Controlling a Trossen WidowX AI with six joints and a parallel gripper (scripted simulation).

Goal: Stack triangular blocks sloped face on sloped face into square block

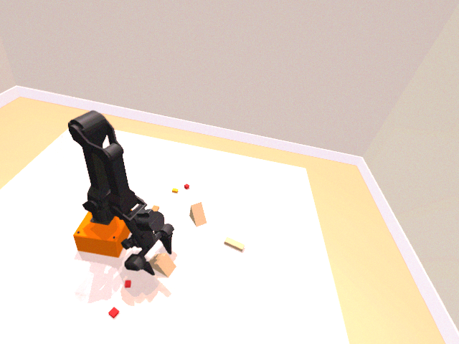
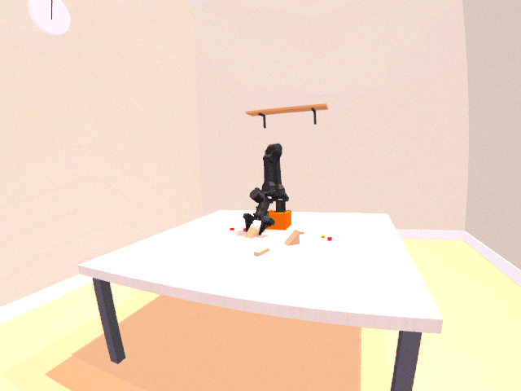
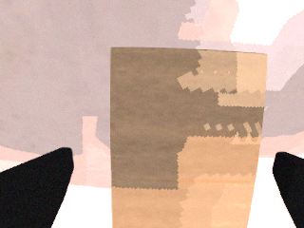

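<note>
The tan triangular block is 1 cm above my gripper tip. Also, from my gripper tip: yellow bit (6 cm behind, 36 cm to the left, 1 cm below); tan plank (23 cm ahead, 15 cm to the left, 1 cm below).
</note>
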